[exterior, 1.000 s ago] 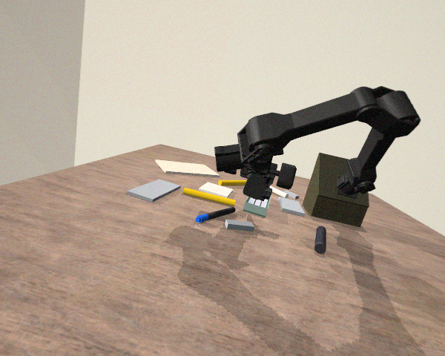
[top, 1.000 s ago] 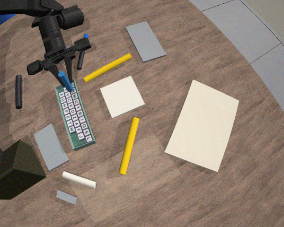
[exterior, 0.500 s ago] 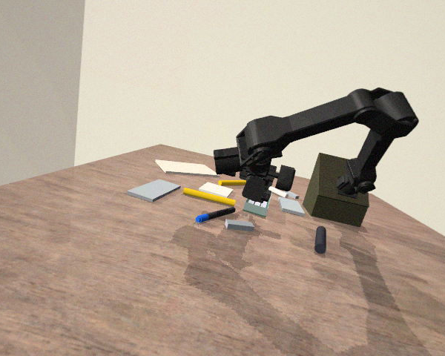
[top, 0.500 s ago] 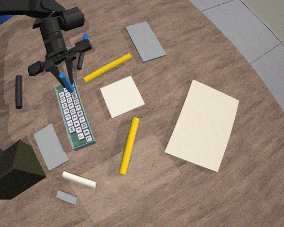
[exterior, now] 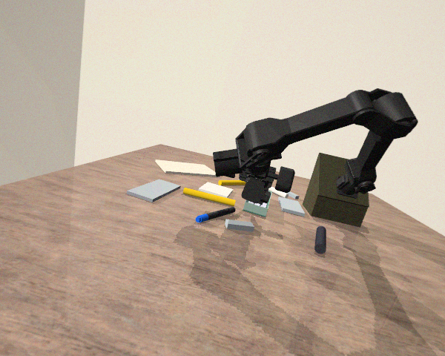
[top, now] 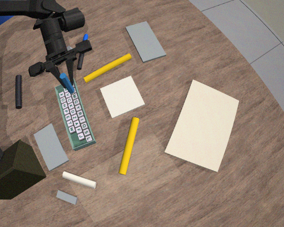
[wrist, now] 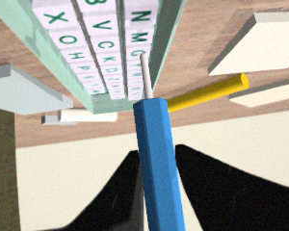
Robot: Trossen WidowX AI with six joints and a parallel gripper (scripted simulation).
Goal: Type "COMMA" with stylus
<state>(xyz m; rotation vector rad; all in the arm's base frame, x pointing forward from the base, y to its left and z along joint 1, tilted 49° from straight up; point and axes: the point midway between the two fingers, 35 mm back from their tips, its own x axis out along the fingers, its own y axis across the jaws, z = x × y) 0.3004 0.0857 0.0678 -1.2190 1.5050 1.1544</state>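
The grey plate is 14 cm behind my gripper tip, 9 cm to the right of it and 8 cm below it. The rest, counted from my gripper tip: blue-capped marker 11 cm ahead, 16 cm to the left, 7 cm below; then small grey block 3 cm ahead, 17 cm to the left, 7 cm below; then blue stylus 1 cm below.
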